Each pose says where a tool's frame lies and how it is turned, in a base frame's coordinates. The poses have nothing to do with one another.
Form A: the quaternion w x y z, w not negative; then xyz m.
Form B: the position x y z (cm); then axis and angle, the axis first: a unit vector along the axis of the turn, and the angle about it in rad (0 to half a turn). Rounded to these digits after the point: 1 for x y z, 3 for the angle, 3 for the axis.
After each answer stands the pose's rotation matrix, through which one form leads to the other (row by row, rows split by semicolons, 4 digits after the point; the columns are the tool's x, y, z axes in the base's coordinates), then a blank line. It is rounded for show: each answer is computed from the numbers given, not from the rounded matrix.
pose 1, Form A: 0.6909 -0.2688 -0.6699 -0.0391 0.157 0.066 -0.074
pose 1, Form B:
15.7 6.6 -7.4 -0.372 -0.927 -0.054 1.616
0.0993 0.4142 -0.9047; 0.3061 0.8524 0.4239; 0.9468 -0.3191 -0.0422

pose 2, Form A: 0.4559 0.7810 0.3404 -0.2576 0.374 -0.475 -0.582
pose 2, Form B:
37.4 -47.5 -58.2 0.877 0.382 -0.289 2.195
0.6356 0.7666 -0.0920; 0.2968 -0.3526 -0.8875; -0.7127 0.5367 -0.4516

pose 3, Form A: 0.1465 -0.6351 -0.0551 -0.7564 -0.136 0.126 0.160
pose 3, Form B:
-13.6 12.6 16.0 -0.642 -0.056 -0.765 2.848
-0.1504 0.2916 0.9446; -0.1516 -0.9510 0.2694; 0.9769 -0.1027 0.1872

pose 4, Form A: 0.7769 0.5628 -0.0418 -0.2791 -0.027 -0.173 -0.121
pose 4, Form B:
-2.7 -17.3 -12.1 0.894 -0.066 -0.443 1.362
0.8407 0.3866 -0.3791; -0.4807 0.2107 -0.8512; -0.2492 0.8978 0.3630

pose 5, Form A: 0.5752 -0.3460 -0.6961 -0.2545 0.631 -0.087 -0.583
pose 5, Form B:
63.1 -8.7 -58.3 -0.423 -0.851 -0.311 1.916
-0.0988 0.7746 -0.6247; 0.1889 0.6310 0.7524; 0.9770 -0.0437 -0.2087

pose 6, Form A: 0.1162 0.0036 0.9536 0.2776 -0.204 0.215 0.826
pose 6, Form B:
-20.4 21.5 82.6 0.004 0.960 0.280 2.909
-0.9730 -0.0577 0.2236; 0.0714 0.8458 0.5286; -0.2196 0.5303 -0.8189

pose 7, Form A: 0.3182 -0.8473 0.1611 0.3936 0.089 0.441 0.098
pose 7, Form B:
8.9 44.1 9.8 -0.894 0.170 0.415 2.494
0.6383 -0.5235 -0.5644; -0.0225 -0.7456 0.6660; -0.7695 -0.4124 -0.4877

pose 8, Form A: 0.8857 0.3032 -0.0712 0.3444 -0.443 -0.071 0.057
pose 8, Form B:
-44.3 -7.1 5.7 0.653 -0.153 0.742 0.966
0.7527 -0.6532 0.0827; 0.5669 0.5789 -0.5861; 0.3349 0.4880 0.8060

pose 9, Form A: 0.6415 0.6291 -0.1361 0.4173 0.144 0.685 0.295
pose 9, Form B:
14.4 68.5 29.5 0.820 -0.177 0.544 1.749
0.6147 -0.7067 0.3504; 0.3642 -0.1399 -0.9208; 0.6997 0.6936 0.1714

